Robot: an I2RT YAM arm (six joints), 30 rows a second.
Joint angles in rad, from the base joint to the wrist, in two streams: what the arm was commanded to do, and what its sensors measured. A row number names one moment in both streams.
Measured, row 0: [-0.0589, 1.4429, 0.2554, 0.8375, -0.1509, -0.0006]
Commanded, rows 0 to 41: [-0.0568, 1.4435, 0.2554, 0.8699, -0.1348, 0.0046]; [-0.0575, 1.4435, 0.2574, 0.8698, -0.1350, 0.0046]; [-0.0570, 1.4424, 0.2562, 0.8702, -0.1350, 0.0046]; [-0.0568, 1.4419, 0.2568, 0.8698, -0.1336, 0.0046]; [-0.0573, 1.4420, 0.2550, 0.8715, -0.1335, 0.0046]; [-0.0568, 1.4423, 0.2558, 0.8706, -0.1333, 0.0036]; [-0.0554, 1.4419, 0.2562, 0.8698, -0.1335, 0.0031]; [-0.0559, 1.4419, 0.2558, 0.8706, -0.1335, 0.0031]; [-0.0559, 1.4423, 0.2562, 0.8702, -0.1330, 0.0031]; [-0.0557, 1.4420, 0.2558, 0.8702, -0.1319, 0.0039]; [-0.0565, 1.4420, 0.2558, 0.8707, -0.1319, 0.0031]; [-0.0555, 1.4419, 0.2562, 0.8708, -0.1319, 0.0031]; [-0.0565, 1.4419, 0.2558, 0.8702, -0.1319, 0.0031]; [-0.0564, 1.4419, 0.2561, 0.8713, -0.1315, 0.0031]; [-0.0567, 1.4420, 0.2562, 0.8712, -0.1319, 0.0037]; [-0.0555, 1.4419, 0.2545, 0.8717, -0.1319, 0.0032]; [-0.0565, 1.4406, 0.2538, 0.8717, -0.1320, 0.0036]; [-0.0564, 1.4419, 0.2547, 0.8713, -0.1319, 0.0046]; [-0.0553, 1.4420, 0.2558, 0.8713, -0.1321, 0.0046]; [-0.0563, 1.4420, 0.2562, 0.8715, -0.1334, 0.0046]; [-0.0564, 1.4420, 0.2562, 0.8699, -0.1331, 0.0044]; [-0.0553, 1.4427, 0.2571, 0.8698, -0.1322, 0.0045]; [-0.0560, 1.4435, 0.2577, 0.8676, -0.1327, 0.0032]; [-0.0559, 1.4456, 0.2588, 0.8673, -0.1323, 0.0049]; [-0.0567, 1.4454, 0.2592, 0.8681, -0.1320, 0.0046]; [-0.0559, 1.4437, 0.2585, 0.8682, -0.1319, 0.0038]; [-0.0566, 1.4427, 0.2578, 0.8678, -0.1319, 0.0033]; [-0.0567, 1.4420, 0.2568, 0.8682, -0.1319, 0.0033]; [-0.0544, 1.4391, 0.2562, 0.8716, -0.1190, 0.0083]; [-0.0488, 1.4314, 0.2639, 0.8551, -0.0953, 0.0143]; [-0.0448, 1.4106, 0.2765, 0.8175, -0.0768, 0.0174]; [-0.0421, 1.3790, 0.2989, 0.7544, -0.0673, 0.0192]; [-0.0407, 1.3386, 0.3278, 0.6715, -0.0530, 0.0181]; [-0.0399, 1.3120, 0.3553, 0.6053, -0.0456, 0.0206]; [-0.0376, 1.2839, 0.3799, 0.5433, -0.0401, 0.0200]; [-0.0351, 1.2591, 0.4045, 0.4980, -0.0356, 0.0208]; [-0.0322, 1.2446, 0.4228, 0.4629, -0.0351, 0.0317]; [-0.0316, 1.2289, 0.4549, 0.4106, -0.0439, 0.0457]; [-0.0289, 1.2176, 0.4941, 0.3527, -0.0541, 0.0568]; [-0.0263, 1.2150, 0.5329, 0.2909, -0.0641, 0.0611]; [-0.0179, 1.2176, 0.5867, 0.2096, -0.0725, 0.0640]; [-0.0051, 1.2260, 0.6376, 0.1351, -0.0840, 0.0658]
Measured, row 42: [-0.0231, 1.2236, 0.5488, 0.3744, -0.0578, 0.0380]
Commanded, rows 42 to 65: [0.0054, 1.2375, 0.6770, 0.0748, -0.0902, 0.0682]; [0.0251, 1.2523, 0.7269, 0.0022, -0.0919, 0.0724]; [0.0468, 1.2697, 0.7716, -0.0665, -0.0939, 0.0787]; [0.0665, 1.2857, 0.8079, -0.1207, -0.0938, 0.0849]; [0.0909, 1.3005, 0.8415, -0.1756, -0.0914, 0.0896]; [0.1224, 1.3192, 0.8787, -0.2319, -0.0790, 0.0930]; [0.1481, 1.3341, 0.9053, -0.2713, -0.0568, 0.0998]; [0.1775, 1.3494, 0.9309, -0.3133, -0.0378, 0.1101]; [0.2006, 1.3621, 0.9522, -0.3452, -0.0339, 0.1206]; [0.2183, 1.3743, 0.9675, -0.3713, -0.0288, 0.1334]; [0.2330, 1.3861, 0.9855, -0.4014, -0.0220, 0.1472]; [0.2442, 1.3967, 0.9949, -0.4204, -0.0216, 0.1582]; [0.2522, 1.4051, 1.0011, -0.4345, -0.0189, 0.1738]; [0.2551, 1.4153, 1.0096, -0.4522, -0.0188, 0.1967]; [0.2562, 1.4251, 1.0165, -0.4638, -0.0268, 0.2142]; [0.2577, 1.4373, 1.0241, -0.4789, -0.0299, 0.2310]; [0.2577, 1.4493, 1.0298, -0.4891, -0.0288, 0.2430]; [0.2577, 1.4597, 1.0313, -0.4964, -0.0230, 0.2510]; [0.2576, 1.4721, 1.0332, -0.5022, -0.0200, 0.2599]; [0.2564, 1.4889, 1.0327, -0.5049, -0.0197, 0.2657]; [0.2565, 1.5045, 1.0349, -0.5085, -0.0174, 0.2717]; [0.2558, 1.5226, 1.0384, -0.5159, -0.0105, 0.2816]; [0.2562, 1.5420, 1.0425, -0.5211, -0.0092, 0.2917]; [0.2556, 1.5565, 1.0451, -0.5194, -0.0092, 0.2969]
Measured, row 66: [0.2550, 1.5314, 1.0355, -0.4885, -0.0257, 0.2546]
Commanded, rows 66 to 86: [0.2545, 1.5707, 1.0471, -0.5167, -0.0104, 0.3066]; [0.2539, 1.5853, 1.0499, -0.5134, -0.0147, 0.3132]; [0.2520, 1.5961, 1.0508, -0.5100, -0.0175, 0.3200]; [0.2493, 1.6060, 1.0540, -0.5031, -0.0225, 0.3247]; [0.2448, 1.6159, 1.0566, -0.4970, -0.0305, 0.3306]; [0.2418, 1.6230, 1.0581, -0.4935, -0.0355, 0.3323]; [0.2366, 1.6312, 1.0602, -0.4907, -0.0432, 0.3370]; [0.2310, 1.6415, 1.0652, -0.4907, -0.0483, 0.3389]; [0.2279, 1.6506, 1.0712, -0.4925, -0.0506, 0.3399]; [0.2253, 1.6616, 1.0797, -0.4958, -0.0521, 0.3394]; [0.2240, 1.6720, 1.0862, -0.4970, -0.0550, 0.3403]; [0.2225, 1.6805, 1.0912, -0.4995, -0.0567, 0.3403]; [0.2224, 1.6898, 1.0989, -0.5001, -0.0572, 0.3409]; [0.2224, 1.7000, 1.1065, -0.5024, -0.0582, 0.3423]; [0.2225, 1.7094, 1.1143, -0.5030, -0.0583, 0.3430]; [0.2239, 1.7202, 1.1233, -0.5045, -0.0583, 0.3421]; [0.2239, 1.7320, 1.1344, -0.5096, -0.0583, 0.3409]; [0.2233, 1.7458, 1.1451, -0.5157, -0.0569, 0.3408]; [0.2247, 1.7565, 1.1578, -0.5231, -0.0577, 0.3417]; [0.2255, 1.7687, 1.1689, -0.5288, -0.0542, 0.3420]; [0.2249, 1.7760, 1.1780, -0.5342, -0.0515, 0.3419]
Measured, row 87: [0.2230, 1.7611, 1.1580, -0.5091, -0.0544, 0.3370]
